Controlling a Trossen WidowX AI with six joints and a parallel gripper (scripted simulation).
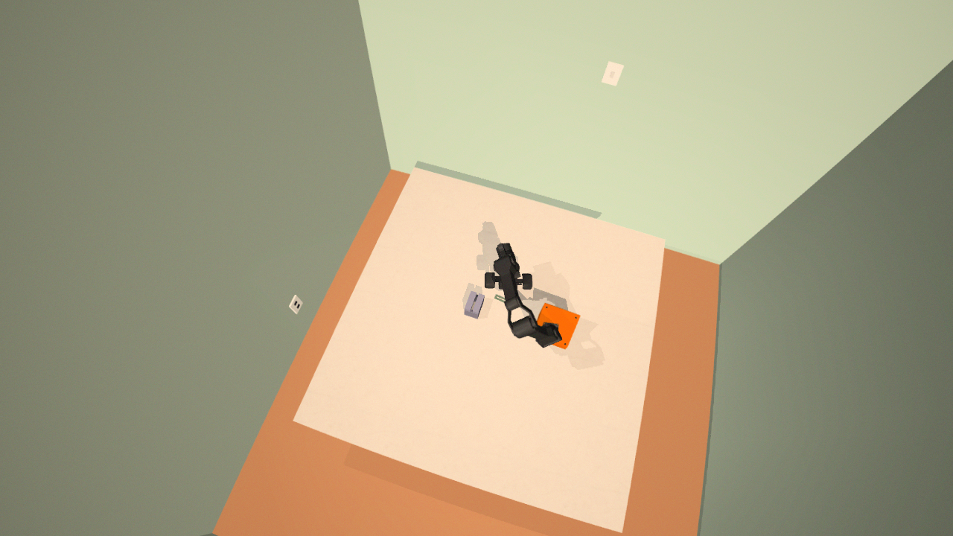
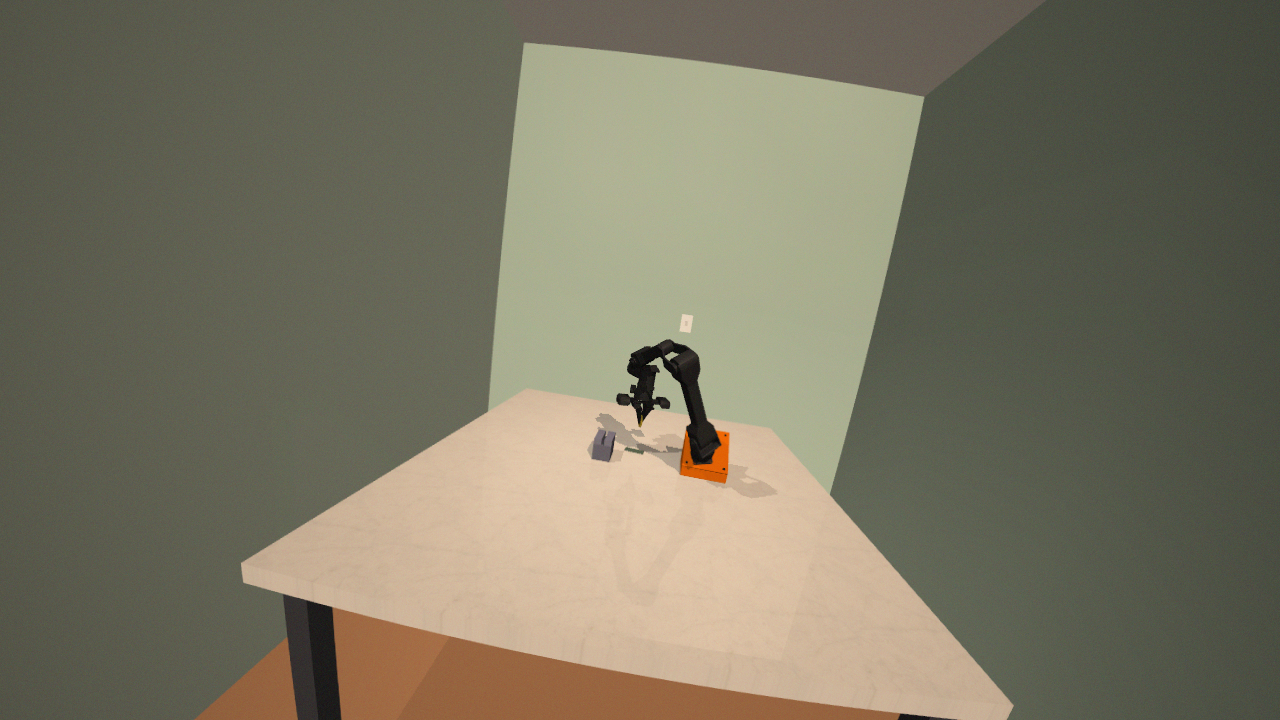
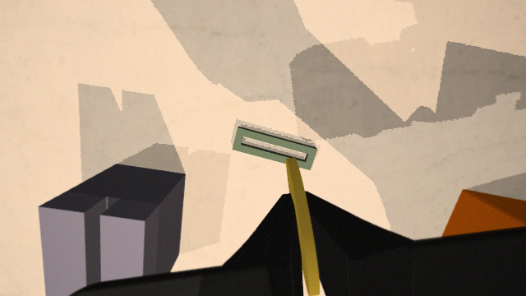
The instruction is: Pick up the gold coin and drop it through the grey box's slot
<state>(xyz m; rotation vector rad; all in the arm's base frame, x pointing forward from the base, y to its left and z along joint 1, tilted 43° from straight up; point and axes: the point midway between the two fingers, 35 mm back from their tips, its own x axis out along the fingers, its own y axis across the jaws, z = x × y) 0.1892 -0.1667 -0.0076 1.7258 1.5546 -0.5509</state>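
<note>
Right now my gripper tip is 1 cm below the gold coin.
</note>
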